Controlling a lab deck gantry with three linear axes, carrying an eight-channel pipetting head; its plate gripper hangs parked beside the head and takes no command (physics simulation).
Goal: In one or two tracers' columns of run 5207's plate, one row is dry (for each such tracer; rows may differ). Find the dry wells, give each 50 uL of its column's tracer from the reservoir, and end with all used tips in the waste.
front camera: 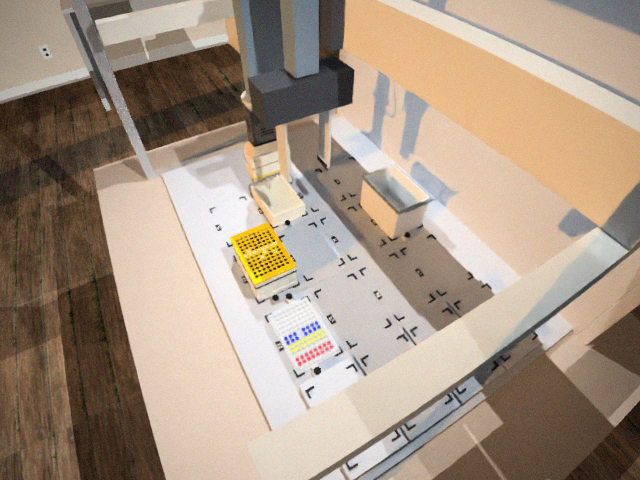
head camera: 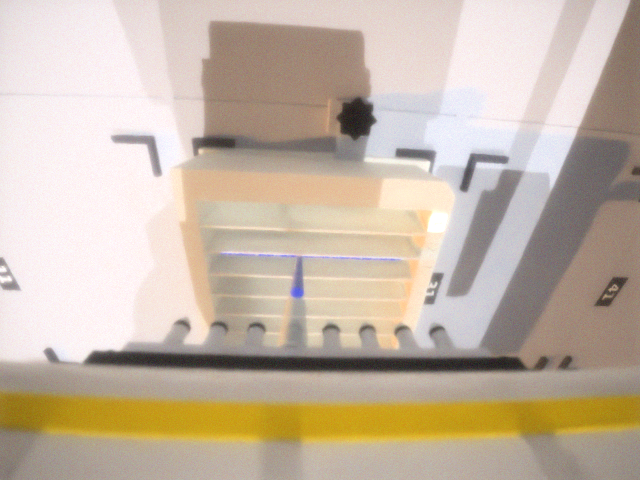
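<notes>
Run 5207's plate [front camera: 303, 333] has blue, yellow and red wells; the blue columns show a gap partway along. Yellow and red look continuous, but single wells are small. The reservoir [front camera: 281, 201] [head camera: 310, 188] lies under the head; one trough holds a thin blue line. One tip [head camera: 296, 320] is on the fourth channel from the left in the head view. Its lower end meets the blue line, and blue liquid shows inside it. The other channels look bare. The yellow tip rack [front camera: 264, 253] has many dark holes and some white marks. The waste box [front camera: 379, 206] is open-topped. The parked gripper [front camera: 307, 171] stands open and empty.
A pale stack [front camera: 262, 161] with a yellow line stands behind the reservoir. The dark head carriage [front camera: 299, 95] hangs over the back of the deck. Black knobs [front camera: 316, 370] [head camera: 356, 118] stand beside the labware. A pale frame beam [front camera: 439, 356] crosses the front.
</notes>
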